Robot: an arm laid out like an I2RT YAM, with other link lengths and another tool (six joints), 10 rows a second.
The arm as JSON. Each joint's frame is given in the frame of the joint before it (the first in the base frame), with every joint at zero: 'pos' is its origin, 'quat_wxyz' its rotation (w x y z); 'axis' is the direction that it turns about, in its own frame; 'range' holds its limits. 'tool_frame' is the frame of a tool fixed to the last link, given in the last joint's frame.
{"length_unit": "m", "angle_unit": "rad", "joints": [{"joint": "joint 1", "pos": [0.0, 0.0, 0.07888], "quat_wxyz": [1.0, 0.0, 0.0, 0.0], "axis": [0.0, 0.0, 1.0], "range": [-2.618, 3.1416]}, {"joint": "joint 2", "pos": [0.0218, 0.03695, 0.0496], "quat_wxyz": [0.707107, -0.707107, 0.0, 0.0], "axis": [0.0, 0.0, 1.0], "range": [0.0, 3.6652]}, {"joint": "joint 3", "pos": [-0.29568, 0.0, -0.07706], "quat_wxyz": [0.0, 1.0, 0.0, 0.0], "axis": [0.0, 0.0, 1.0], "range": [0.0, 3.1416]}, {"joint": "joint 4", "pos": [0.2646, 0.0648, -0.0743], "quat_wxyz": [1.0, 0.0, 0.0, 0.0], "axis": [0.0, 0.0, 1.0], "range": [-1.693, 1.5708]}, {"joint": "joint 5", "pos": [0.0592, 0.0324, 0.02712], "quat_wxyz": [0.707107, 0.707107, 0.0, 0.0], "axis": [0.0, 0.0, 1.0], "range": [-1.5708, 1.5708]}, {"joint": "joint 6", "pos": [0.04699, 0.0, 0.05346], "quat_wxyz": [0.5, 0.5, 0.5, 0.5], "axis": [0.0, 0.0, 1.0], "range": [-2.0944, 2.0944]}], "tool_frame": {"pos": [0.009, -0.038, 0.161], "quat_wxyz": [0.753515, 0.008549, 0.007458, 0.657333]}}
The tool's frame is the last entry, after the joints.
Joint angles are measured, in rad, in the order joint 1, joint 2, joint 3, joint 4, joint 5, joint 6. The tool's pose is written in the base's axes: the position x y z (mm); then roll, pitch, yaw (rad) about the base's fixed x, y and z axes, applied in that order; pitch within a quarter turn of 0, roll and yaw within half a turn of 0. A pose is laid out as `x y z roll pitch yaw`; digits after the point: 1 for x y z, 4 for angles.
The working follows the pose.
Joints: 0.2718, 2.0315, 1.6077, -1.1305, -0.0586, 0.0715
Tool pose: 423.5 125.9 76.4 3.1069 0.0202 -2.8053
Where each joint sits with the arm in this pose, in the base's axes (m; each line is computed from the numbers above, not from the rounded line before):
joint 1: 0.0000 0.0000 0.0789
joint 2: 0.0111 0.0414 0.1285
joint 3: 0.1584 0.0025 0.3933
joint 4: 0.3965 0.1460 0.3436
joint 5: 0.4359 0.1288 0.2849
joint 6: 0.3844 0.1173 0.2371
the tool: 0.4235 0.1259 0.0764

